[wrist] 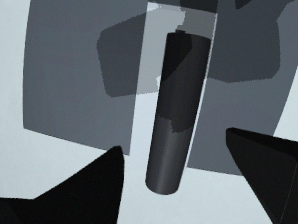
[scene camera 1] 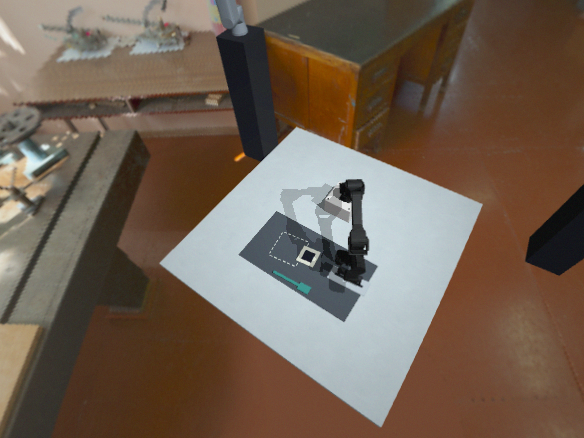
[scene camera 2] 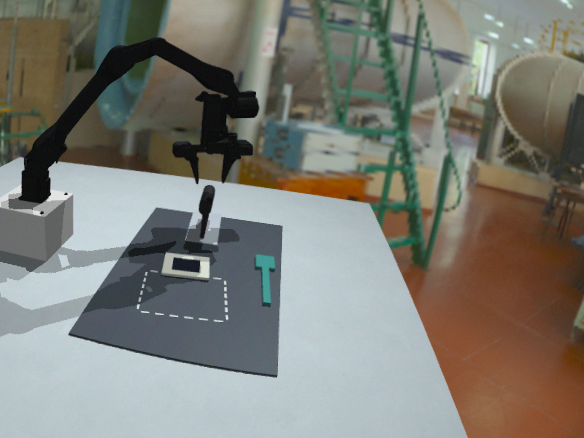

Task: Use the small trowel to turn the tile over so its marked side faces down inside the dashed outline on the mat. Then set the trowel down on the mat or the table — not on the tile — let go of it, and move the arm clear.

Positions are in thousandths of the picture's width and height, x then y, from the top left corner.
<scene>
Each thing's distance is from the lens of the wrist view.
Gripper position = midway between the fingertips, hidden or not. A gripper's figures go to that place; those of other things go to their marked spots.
my gripper (wrist: 589,650): 10 cm
black-handled float (wrist: 589,252): 12 cm
dark mat (wrist: 270,342): 22 cm
The marked spots on the dark mat and the black-handled float are 14 cm apart.
</scene>
